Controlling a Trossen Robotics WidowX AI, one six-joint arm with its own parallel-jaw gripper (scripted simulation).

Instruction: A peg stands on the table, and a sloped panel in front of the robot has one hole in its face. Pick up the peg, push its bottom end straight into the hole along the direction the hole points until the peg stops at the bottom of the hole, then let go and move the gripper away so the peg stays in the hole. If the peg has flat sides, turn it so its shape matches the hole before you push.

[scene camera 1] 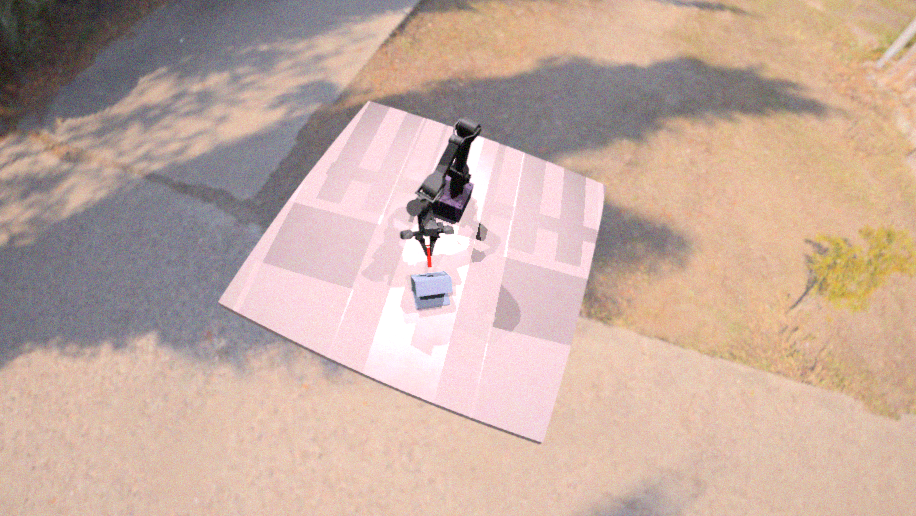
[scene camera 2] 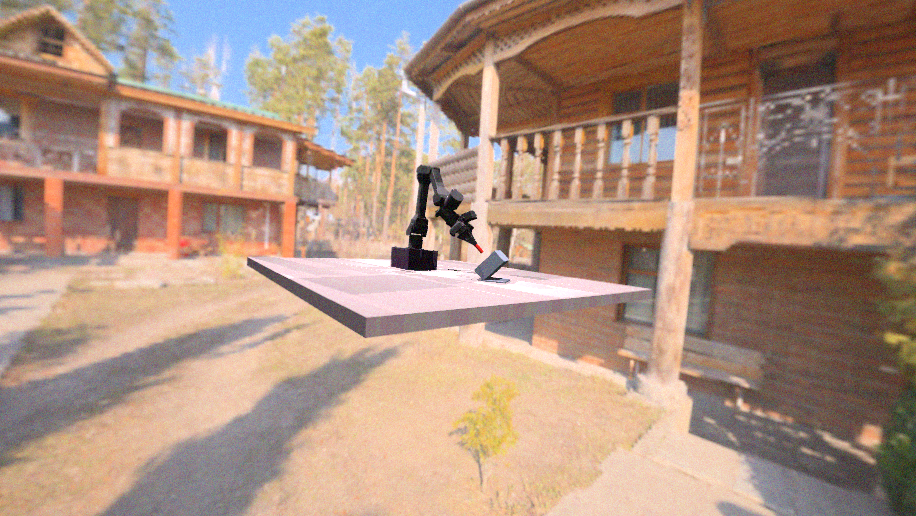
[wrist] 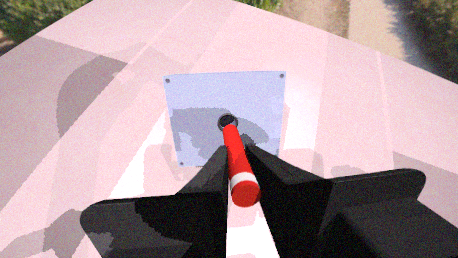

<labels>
gripper: holds a round red peg (wrist: 245, 191)
</labels>
